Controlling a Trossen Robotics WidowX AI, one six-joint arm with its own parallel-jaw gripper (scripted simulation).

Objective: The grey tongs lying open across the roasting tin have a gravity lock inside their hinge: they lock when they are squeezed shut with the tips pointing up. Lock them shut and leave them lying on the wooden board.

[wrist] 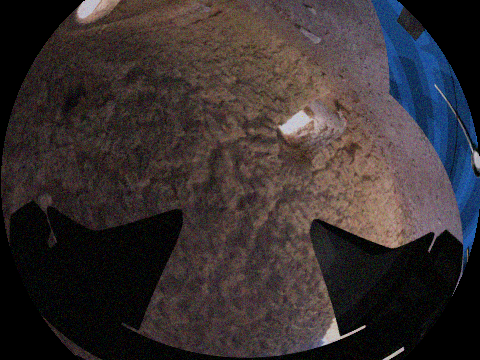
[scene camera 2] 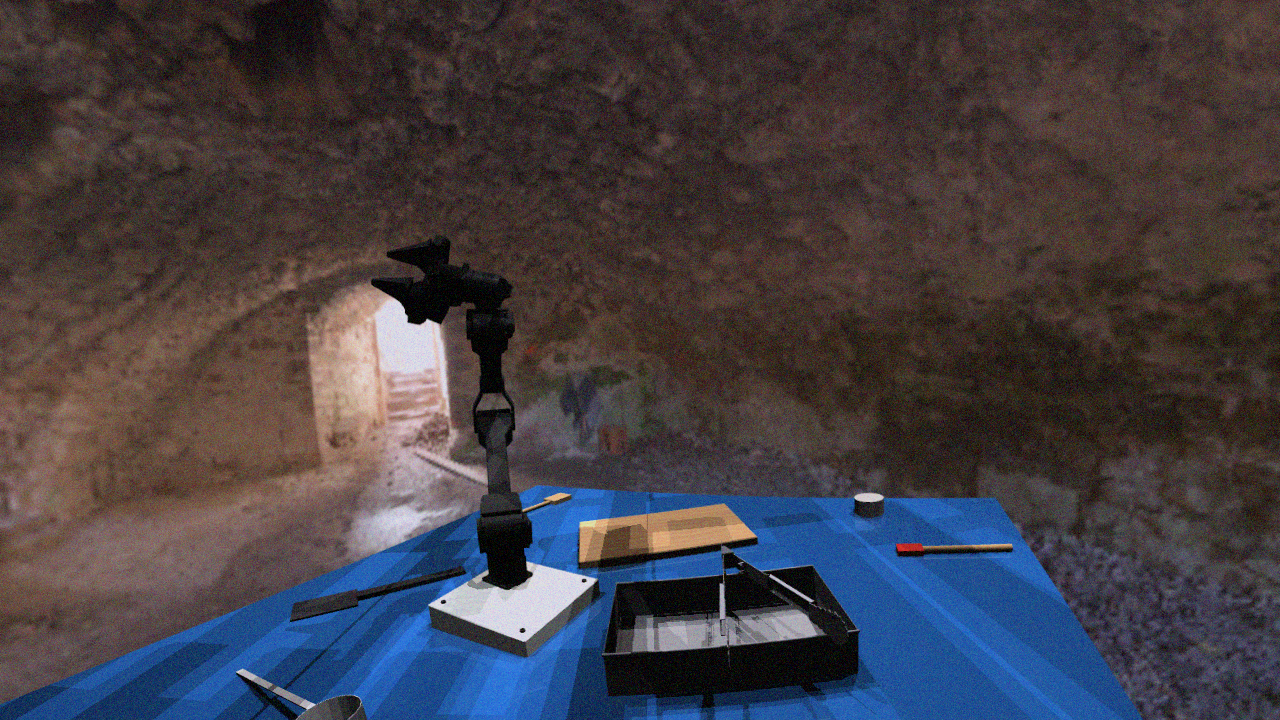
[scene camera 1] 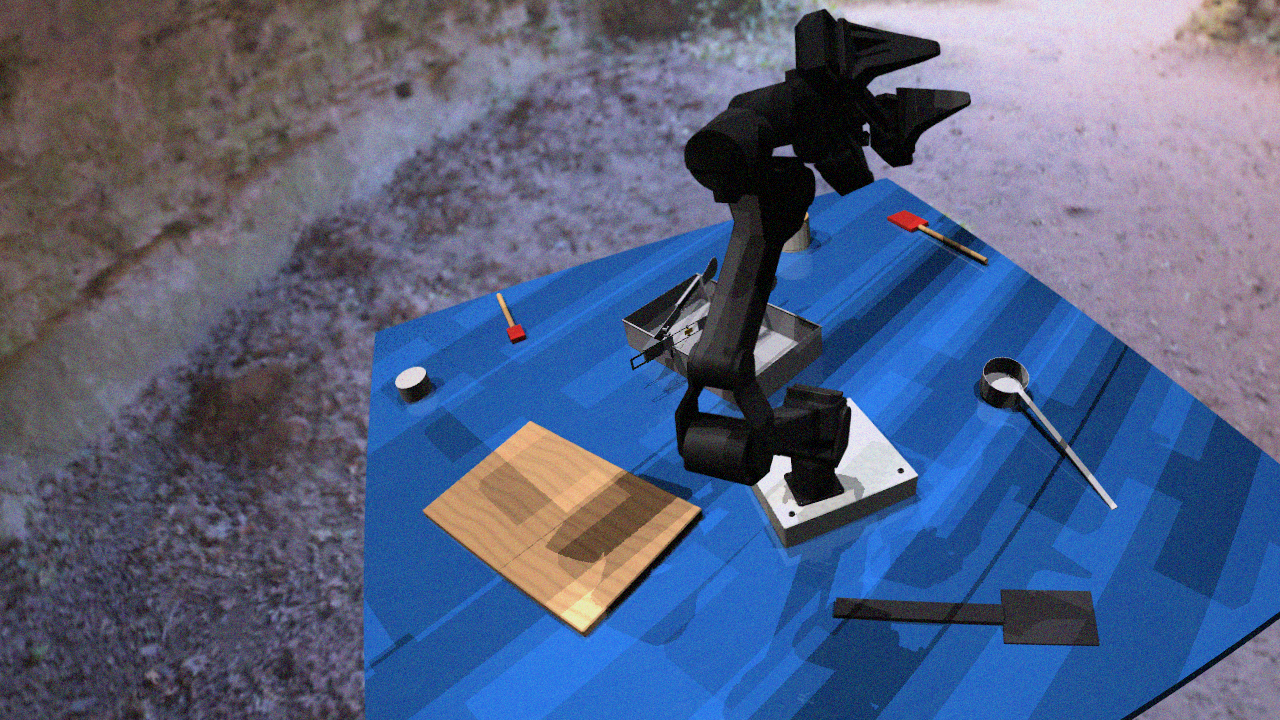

Labels:
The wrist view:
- my gripper
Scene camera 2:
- my gripper
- black flat turner
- wooden board
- roasting tin
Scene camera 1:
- my gripper
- wooden board
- roasting tin

